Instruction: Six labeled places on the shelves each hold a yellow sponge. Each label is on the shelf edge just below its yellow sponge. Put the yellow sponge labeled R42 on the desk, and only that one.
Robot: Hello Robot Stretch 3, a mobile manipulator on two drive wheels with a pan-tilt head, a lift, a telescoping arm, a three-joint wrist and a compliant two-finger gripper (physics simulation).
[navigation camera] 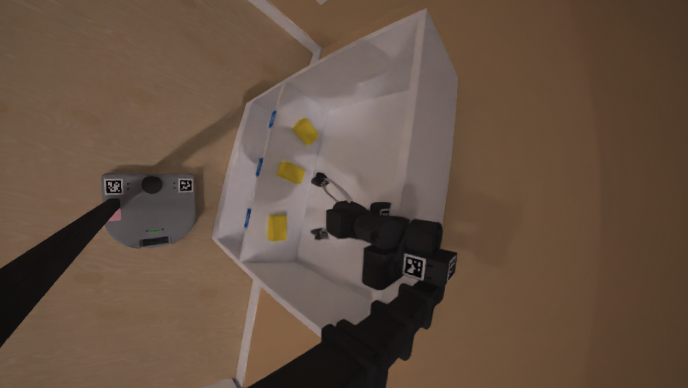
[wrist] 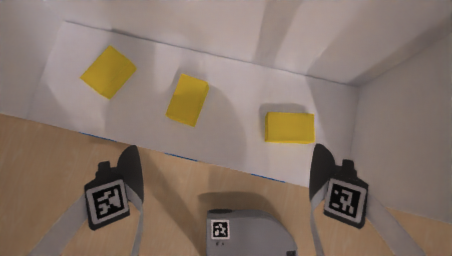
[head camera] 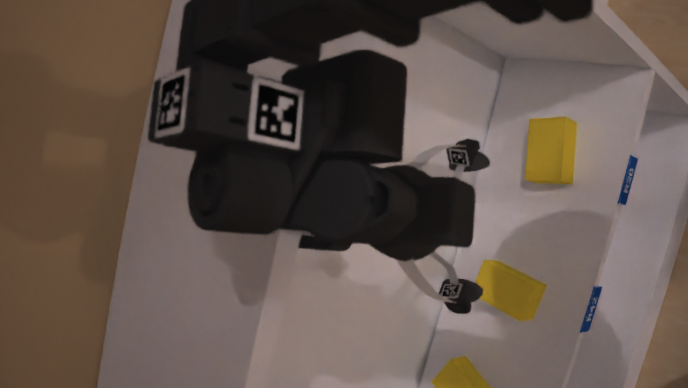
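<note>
The yellow sponge labeled R42 (head camera: 510,290) (navigation camera: 291,172) (wrist: 187,100) lies turned at an angle, the middle of three sponges on a white shelf. Its blue label (head camera: 590,309) (navigation camera: 259,167) is on the shelf edge; in the wrist view the label (wrist: 181,157) is a thin blue strip. My gripper (head camera: 465,226) (navigation camera: 320,206) (wrist: 226,164) is open, with nothing between its fingertips. In the head view one fingertip overlaps the near end of the R42 sponge; whether they touch I cannot tell. In the wrist view the sponge appears beyond the fingertips, left of centre. The desk does not show.
A neighbouring sponge (head camera: 549,150) (navigation camera: 277,227) (wrist: 290,128) lies near the shelf unit's side wall (wrist: 405,130). Another sponge (head camera: 460,375) (navigation camera: 305,131) (wrist: 108,72) lies on the other side. My base (navigation camera: 150,215) (wrist: 245,240) stands on the wooden floor before the shelf unit (navigation camera: 435,125).
</note>
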